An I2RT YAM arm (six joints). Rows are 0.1 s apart.
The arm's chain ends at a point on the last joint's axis. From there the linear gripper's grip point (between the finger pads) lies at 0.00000 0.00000 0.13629 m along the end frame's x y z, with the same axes.
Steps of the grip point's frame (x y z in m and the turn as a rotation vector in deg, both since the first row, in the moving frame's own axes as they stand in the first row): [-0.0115 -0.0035 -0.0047 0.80 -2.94 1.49]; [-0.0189 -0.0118 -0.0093 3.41 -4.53 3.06]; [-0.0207 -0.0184 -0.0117 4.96 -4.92 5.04]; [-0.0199 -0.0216 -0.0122 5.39 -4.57 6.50]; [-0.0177 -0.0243 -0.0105 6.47 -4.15 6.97]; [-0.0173 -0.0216 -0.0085 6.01 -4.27 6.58]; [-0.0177 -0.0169 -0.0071 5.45 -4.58 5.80]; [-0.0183 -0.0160 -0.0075 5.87 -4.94 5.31]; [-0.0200 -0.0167 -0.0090 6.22 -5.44 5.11]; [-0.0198 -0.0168 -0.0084 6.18 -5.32 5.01]
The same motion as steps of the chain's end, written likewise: [-0.0045 -0.0015 -0.0045 0.80 -2.94 1.49]; [-0.0084 -0.0034 -0.0086 3.41 -4.53 3.06]; [-0.0096 -0.0061 -0.0107 4.96 -4.92 5.04]; [-0.0098 -0.0082 -0.0112 5.39 -4.57 6.50]; [-0.0088 -0.0084 -0.0093 6.47 -4.15 6.97]; [-0.0080 -0.0068 -0.0074 6.01 -4.27 6.58]; [-0.0075 -0.0034 -0.0061 5.45 -4.58 5.80]; [-0.0072 -0.0016 -0.0063 5.87 -4.94 5.31]; [-0.0078 -0.0014 -0.0076 6.22 -5.44 5.11]; [-0.0078 -0.0016 -0.0070 6.18 -5.32 5.01]
